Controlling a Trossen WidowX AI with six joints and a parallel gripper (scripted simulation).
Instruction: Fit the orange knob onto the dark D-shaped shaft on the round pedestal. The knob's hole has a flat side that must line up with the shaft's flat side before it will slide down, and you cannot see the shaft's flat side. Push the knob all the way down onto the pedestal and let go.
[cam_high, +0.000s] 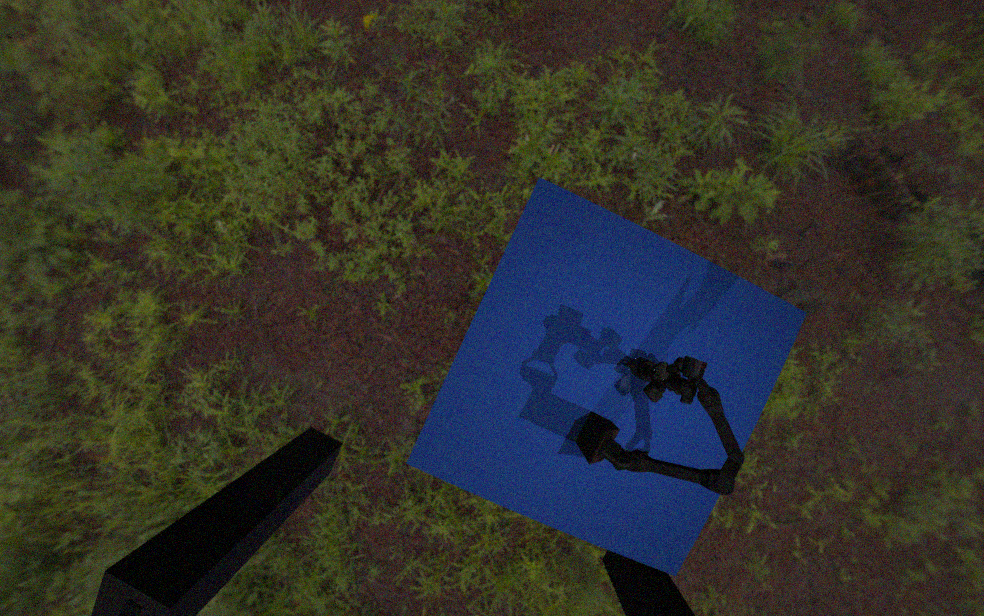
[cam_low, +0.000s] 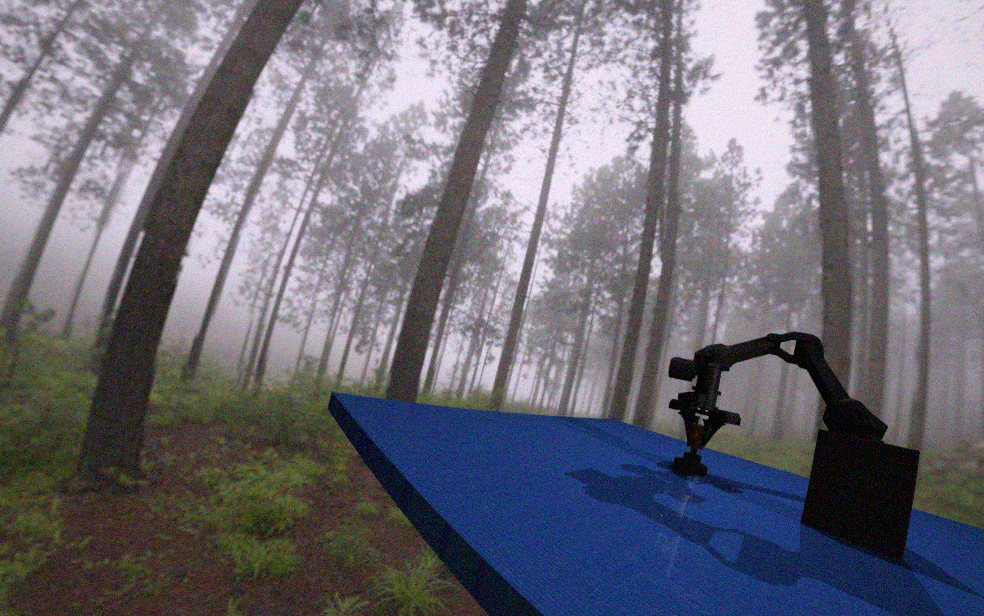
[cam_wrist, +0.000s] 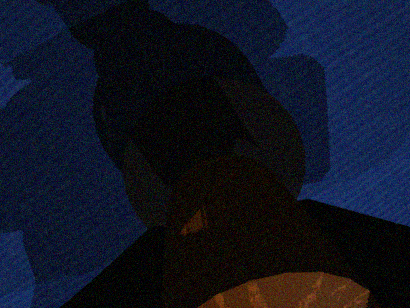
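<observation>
The orange knob is 20 mm above my gripper tip. The rest, counted from my gripper tip: dark round pedestal (40 mm below).
</observation>
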